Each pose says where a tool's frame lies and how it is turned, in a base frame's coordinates. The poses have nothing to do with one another.
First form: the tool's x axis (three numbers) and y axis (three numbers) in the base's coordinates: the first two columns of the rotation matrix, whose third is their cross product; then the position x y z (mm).
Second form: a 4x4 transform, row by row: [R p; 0 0 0 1], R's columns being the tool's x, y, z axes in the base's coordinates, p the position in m. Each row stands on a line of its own. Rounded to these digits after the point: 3 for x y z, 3 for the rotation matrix.
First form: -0.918, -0.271, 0.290, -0.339, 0.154, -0.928, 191, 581, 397
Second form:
-0.918, -0.339, 0.207, 0.191
-0.271, 0.154, -0.950, 0.581
0.290, -0.928, -0.233, 0.397
0, 0, 0, 1

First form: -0.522, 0.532, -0.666, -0.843, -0.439, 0.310, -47, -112, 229
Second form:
-0.522, -0.843, -0.127, -0.047
0.532, -0.439, 0.723, -0.112
-0.666, 0.310, 0.678, 0.229
0, 0, 0, 1

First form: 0.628, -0.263, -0.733, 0.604, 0.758, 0.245, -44, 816, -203
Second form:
0.628, 0.604, 0.491, -0.044
-0.263, 0.758, -0.597, 0.816
-0.733, 0.245, 0.635, -0.203
0, 0, 0, 1

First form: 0.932, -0.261, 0.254, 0.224, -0.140, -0.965, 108, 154, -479
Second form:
0.932, 0.224, 0.287, 0.108
-0.261, -0.140, 0.956, 0.154
0.254, -0.965, -0.072, -0.479
0, 0, 0, 1

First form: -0.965, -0.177, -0.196, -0.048, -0.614, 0.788, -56, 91, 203
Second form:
-0.965, -0.048, -0.260, -0.056
-0.177, -0.614, 0.770, 0.091
-0.196, 0.788, 0.584, 0.203
0, 0, 0, 1

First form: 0.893, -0.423, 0.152, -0.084, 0.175, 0.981, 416, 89, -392
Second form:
0.893, -0.084, -0.442, 0.416
-0.423, 0.175, -0.889, 0.089
0.152, 0.981, 0.121, -0.392
0, 0, 0, 1

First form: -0.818, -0.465, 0.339, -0.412, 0.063, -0.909, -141, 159, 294
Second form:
-0.818, -0.412, 0.401, -0.141
-0.465, 0.063, -0.883, 0.159
0.339, -0.909, -0.243, 0.294
0, 0, 0, 1

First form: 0.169, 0.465, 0.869, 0.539, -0.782, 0.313, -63, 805, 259
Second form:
0.169, 0.539, 0.825, -0.063
0.465, -0.782, 0.415, 0.805
0.869, 0.313, -0.383, 0.259
0, 0, 0, 1

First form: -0.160, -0.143, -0.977, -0.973, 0.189, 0.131, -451, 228, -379
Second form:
-0.160, -0.973, 0.166, -0.451
-0.143, 0.189, 0.972, 0.228
-0.977, 0.131, -0.169, -0.379
0, 0, 0, 1

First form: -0.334, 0.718, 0.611, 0.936, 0.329, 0.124, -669, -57, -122
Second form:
-0.334, 0.936, -0.112, -0.669
0.718, 0.329, 0.613, -0.057
0.611, 0.124, -0.782, -0.122
0, 0, 0, 1

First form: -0.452, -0.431, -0.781, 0.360, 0.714, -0.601, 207, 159, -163
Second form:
-0.452, 0.360, 0.817, 0.207
-0.431, 0.714, -0.553, 0.159
-0.781, -0.601, -0.168, -0.163
0, 0, 0, 1

